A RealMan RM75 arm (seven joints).
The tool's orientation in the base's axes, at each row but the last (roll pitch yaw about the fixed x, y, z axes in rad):
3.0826, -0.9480, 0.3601
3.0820, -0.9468, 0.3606
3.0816, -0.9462, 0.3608
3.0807, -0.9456, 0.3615
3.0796, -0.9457, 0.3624
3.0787, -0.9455, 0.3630
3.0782, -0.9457, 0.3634
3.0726, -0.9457, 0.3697
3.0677, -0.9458, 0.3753
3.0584, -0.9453, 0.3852
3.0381, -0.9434, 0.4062
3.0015, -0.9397, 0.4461
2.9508, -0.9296, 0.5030
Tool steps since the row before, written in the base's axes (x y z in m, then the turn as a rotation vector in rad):
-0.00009, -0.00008, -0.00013, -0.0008, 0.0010, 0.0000
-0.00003, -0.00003, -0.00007, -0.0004, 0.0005, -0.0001
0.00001, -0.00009, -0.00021, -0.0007, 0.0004, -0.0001
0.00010, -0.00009, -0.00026, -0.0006, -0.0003, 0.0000
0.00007, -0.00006, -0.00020, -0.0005, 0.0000, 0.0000
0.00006, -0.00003, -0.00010, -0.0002, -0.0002, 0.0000
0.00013, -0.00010, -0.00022, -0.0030, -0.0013, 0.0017
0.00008, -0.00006, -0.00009, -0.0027, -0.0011, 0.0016
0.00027, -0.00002, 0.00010, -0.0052, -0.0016, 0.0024
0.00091, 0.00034, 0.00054, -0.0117, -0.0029, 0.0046
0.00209, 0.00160, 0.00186, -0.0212, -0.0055, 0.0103
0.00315, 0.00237, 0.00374, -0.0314, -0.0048, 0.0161
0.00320, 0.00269, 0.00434, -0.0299, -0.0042, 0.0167
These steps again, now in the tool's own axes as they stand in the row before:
-0.00017, 0.00004, -0.00001, -0.0002, -0.0012, -0.0004
-0.00008, 0.00002, 0.00001, -0.0002, -0.0006, -0.0001
-0.00018, 0.00008, 0.00011, -0.0004, -0.0006, -0.0004
-0.00017, 0.00011, 0.00021, -0.0004, 0.0001, -0.0005
-0.00014, 0.00007, 0.00016, -0.0003, -0.0002, -0.0004
-0.00005, 0.00004, 0.00010, -0.0002, 0.0001, -0.0002
-0.00013, 0.00013, 0.00021, -0.0005, 0.0004, -0.0036
-0.00004, 0.00008, 0.00010, -0.0004, 0.0003, -0.0033
0.00022, 0.00011, 0.00015, -0.0012, 0.0000, -0.0058
0.00101, -0.00001, 0.00047, -0.0033, -0.0007, -0.0125
0.00300, -0.00074, 0.00090, -0.0044, -0.0009, -0.0238
0.00530, -0.00090, 0.00080, -0.0049, -0.0044, -0.0350
0.00593, -0.00093, 0.00052, -0.0035, -0.0044, -0.0340

